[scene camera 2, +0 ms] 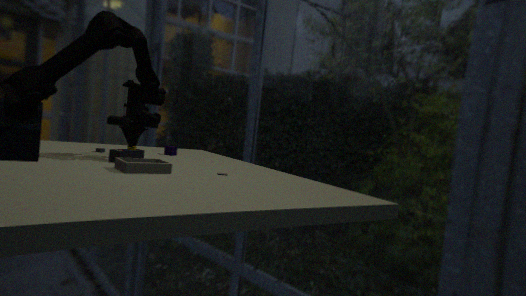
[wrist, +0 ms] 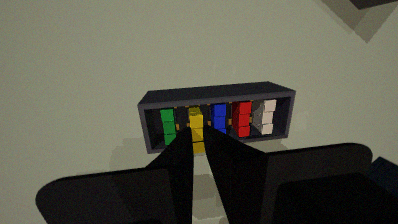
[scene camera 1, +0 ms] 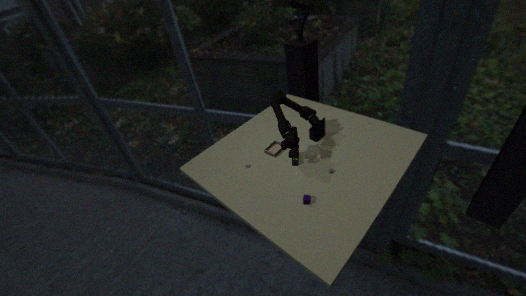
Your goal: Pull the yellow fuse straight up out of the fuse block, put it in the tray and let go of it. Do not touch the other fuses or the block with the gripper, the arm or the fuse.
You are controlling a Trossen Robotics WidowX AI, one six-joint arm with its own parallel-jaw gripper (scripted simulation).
Note:
My gripper carries a yellow fuse.
My gripper also shows in the wrist view.

